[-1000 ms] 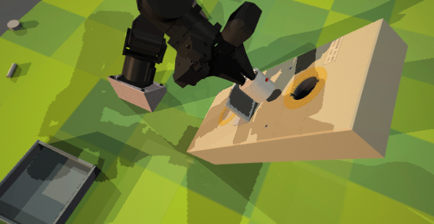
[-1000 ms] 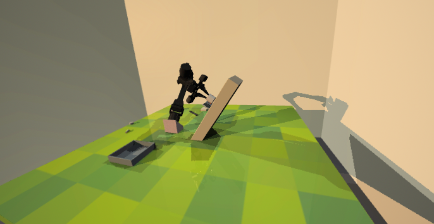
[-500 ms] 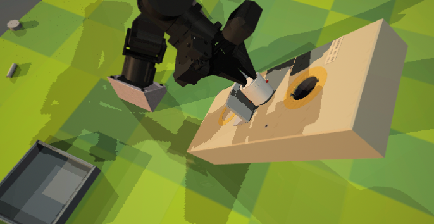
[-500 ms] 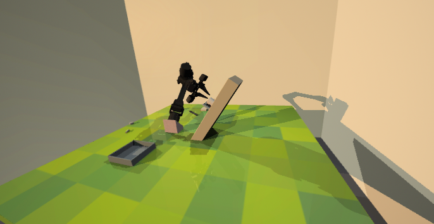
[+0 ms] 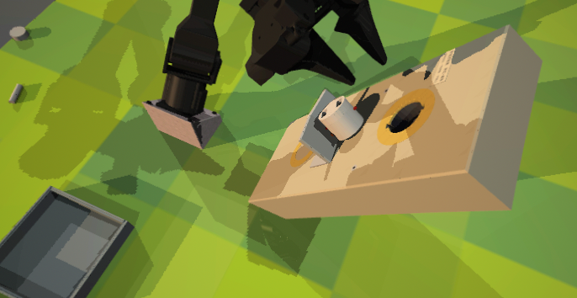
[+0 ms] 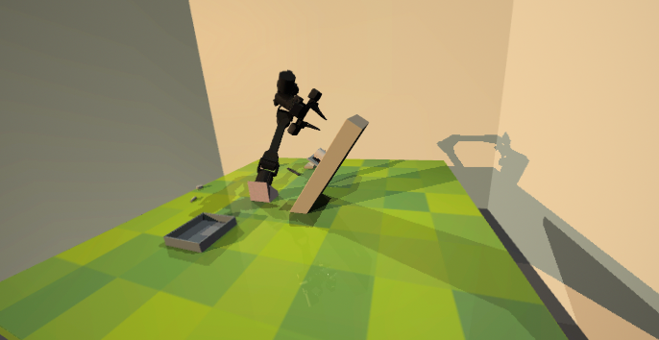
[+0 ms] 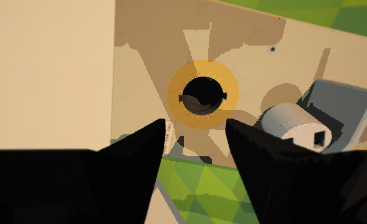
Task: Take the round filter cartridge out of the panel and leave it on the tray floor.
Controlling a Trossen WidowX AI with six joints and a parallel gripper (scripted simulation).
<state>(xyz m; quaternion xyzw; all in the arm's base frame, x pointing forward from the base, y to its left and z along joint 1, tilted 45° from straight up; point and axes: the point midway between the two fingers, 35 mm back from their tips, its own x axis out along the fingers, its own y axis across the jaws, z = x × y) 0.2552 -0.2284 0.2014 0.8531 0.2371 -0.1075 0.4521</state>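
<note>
The round filter cartridge is 20 mm behind my gripper tip, 10 mm to the left of it and 120 mm below it. Round my gripper tip: grey flap (30 mm behind, 150 mm below); then tan service panel (20 mm ahead, 140 mm below); then dark grey tray (380 mm behind, 250 mm to the right, 310 mm below).
</note>
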